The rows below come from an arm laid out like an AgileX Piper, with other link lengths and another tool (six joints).
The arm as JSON. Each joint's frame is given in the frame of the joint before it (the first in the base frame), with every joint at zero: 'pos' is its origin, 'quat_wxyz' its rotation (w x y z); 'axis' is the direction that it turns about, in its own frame. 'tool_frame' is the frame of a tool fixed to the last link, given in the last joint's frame.
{
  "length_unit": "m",
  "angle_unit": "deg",
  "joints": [
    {
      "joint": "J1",
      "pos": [
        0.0,
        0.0,
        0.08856
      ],
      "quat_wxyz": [
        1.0,
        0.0,
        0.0,
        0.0
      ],
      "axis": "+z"
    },
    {
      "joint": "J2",
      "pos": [
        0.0,
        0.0,
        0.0
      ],
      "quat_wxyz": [
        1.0,
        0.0,
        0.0,
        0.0
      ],
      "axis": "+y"
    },
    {
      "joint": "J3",
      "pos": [
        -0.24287,
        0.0,
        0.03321
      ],
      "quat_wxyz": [
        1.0,
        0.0,
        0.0,
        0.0
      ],
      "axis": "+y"
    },
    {
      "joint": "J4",
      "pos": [
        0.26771,
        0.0,
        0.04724
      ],
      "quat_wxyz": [
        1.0,
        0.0,
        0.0,
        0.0
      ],
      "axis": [
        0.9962,
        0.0,
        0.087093
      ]
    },
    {
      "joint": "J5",
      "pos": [
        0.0,
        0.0,
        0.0
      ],
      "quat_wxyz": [
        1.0,
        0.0,
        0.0,
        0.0
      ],
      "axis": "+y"
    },
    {
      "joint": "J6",
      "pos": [
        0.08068,
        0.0,
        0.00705
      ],
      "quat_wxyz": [
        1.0,
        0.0,
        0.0,
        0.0
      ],
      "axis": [
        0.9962,
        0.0,
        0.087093
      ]
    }
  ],
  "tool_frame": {
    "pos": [
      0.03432,
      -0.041,
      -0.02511
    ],
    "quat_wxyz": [
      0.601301,
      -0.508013,
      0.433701,
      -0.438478
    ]
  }
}
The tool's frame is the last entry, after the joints.
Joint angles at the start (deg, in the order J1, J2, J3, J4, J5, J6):
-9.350, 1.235, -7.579, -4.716, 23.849, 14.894
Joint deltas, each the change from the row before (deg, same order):
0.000, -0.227, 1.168, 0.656, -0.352, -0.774
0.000, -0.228, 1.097, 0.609, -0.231, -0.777
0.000, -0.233, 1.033, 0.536, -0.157, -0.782
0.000, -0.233, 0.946, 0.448, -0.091, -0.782
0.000, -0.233, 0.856, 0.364, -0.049, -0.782
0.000, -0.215, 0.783, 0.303, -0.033, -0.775
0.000, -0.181, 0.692, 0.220, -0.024, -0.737
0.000, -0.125, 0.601, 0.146, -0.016, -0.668
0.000, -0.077, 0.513, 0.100, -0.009, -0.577
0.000, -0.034, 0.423, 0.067, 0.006, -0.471
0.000, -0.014, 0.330, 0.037, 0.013, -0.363
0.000, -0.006, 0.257, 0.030, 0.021, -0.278
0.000, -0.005, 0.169, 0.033, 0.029, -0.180
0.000, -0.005, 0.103, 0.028, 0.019, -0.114
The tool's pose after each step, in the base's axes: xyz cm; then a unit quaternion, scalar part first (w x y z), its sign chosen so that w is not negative. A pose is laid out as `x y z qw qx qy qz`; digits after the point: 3 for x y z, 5 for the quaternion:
11.314 -5.760 13.896 0.53234 -0.45697 0.60855 -0.37076
11.363 -5.731 13.296 0.52951 -0.46096 0.61032 -0.36692
11.393 -5.710 12.729 0.52625 -0.46522 0.61197 -0.36348
11.408 -5.700 12.211 0.52263 -0.46974 0.61334 -0.36059
11.412 -5.699 11.748 0.51878 -0.47447 0.61428 -0.35834
11.412 -5.705 11.329 0.51483 -0.47929 0.61490 -0.35656
11.408 -5.719 10.961 0.51082 -0.48411 0.61521 -0.35528
11.402 -5.738 10.639 0.50681 -0.48873 0.61545 -0.35427
11.396 -5.758 10.360 0.50308 -0.49290 0.61572 -0.35334
11.389 -5.775 10.121 0.49974 -0.49647 0.61611 -0.35240
11.381 -5.790 9.932 0.49697 -0.49934 0.61648 -0.35160
11.373 -5.800 9.782 0.49477 -0.50158 0.61686 -0.35087
11.366 -5.805 9.679 0.49334 -0.50300 0.61720 -0.35024
11.362 -5.807 9.617 0.49250 -0.50386 0.61741 -0.34983

